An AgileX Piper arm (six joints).
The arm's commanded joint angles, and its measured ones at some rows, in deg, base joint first. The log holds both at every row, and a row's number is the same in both.
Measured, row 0: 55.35 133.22 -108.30 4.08 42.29 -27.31
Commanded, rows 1 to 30: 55.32 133.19 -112.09 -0.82 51.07 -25.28; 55.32 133.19 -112.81 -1.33 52.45 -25.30; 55.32 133.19 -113.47 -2.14 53.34 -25.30; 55.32 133.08 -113.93 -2.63 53.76 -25.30; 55.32 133.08 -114.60 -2.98 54.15 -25.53; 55.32 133.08 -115.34 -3.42 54.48 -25.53; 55.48 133.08 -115.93 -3.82 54.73 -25.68; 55.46 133.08 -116.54 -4.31 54.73 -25.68; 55.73 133.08 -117.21 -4.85 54.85 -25.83; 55.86 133.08 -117.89 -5.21 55.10 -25.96; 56.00 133.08 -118.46 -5.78 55.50 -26.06; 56.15 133.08 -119.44 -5.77 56.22 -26.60; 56.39 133.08 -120.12 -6.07 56.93 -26.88; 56.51 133.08 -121.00 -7.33 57.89 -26.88; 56.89 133.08 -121.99 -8.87 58.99 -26.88; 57.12 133.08 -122.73 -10.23 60.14 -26.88; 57.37 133.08 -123.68 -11.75 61.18 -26.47; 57.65 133.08 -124.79 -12.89 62.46 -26.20; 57.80 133.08 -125.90 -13.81 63.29 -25.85; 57.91 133.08 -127.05 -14.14 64.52 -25.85; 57.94 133.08 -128.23 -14.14 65.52 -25.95; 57.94 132.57 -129.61 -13.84 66.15 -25.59; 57.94 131.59 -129.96 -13.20 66.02 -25.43; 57.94 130.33 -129.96 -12.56 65.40 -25.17; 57.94 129.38 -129.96 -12.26 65.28 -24.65; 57.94 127.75 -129.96 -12.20 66.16 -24.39; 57.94 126.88 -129.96 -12.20 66.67 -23.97; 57.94 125.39 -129.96 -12.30 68.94 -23.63; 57.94 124.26 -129.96 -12.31 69.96 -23.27; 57.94 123.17 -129.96 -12.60 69.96 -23.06
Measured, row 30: 57.78 126.83 -129.52 -11.95 67.93 -23.88
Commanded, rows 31 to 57: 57.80 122.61 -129.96 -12.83 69.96 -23.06; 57.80 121.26 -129.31 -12.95 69.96 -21.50; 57.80 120.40 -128.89 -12.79 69.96 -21.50; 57.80 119.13 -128.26 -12.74 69.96 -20.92; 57.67 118.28 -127.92 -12.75 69.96 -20.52; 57.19 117.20 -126.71 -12.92 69.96 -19.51; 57.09 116.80 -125.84 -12.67 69.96 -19.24; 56.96 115.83 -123.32 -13.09 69.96 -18.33; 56.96 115.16 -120.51 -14.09 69.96 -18.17; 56.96 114.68 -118.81 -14.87 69.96 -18.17; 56.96 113.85 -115.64 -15.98 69.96 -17.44; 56.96 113.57 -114.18 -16.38 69.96 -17.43; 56.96 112.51 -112.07 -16.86 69.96 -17.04; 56.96 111.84 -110.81 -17.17 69.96 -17.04; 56.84 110.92 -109.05 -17.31 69.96 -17.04; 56.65 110.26 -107.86 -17.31 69.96 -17.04; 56.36 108.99 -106.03 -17.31 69.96 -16.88; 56.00 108.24 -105.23 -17.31 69.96 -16.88; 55.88 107.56 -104.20 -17.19 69.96 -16.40; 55.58 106.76 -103.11 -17.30 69.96 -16.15; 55.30 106.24 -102.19 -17.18 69.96 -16.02; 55.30 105.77 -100.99 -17.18 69.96 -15.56; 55.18 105.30 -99.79 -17.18 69.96 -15.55; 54.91 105.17 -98.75 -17.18 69.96 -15.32; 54.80 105.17 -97.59 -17.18 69.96 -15.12; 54.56 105.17 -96.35 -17.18 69.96 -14.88; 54.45 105.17 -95.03 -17.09 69.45 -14.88
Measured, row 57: 55.28 106.07 -98.88 -16.50 70.23 -15.80
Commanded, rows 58 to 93: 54.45 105.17 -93.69 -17.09 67.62 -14.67; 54.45 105.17 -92.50 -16.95 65.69 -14.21; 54.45 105.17 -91.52 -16.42 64.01 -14.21; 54.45 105.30 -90.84 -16.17 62.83 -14.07; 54.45 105.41 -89.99 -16.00 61.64 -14.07; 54.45 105.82 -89.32 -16.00 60.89 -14.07; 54.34 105.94 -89.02 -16.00 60.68 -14.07; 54.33 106.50 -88.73 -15.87 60.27 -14.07; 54.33 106.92 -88.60 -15.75 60.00 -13.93; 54.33 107.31 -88.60 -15.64 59.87 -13.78; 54.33 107.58 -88.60 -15.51 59.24 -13.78; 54.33 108.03 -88.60 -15.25 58.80 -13.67; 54.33 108.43 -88.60 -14.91 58.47 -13.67; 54.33 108.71 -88.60 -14.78 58.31 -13.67; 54.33 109.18 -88.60 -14.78 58.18 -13.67; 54.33 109.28 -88.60 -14.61 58.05 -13.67; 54.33 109.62 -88.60 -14.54 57.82 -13.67; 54.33 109.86 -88.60 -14.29 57.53 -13.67; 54.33 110.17 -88.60 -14.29 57.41 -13.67; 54.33 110.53 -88.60 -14.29 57.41 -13.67; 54.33 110.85 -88.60 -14.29 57.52 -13.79; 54.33 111.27 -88.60 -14.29 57.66 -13.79; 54.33 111.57 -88.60 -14.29 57.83 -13.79; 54.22 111.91 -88.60 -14.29 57.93 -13.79; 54.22 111.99 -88.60 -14.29 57.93 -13.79; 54.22 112.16 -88.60 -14.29 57.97 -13.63; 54.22 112.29 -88.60 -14.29 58.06 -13.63; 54.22 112.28 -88.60 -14.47 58.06 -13.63; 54.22 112.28 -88.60 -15.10 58.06 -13.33; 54.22 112.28 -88.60 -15.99 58.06 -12.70; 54.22 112.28 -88.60 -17.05 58.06 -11.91; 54.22 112.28 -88.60 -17.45 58.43 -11.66; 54.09 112.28 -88.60 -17.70 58.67 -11.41; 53.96 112.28 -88.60 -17.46 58.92 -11.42; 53.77 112.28 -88.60 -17.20 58.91 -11.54; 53.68 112.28 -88.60 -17.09 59.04 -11.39
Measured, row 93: 54.55 112.56 -88.61 -16.52 58.33 -11.89
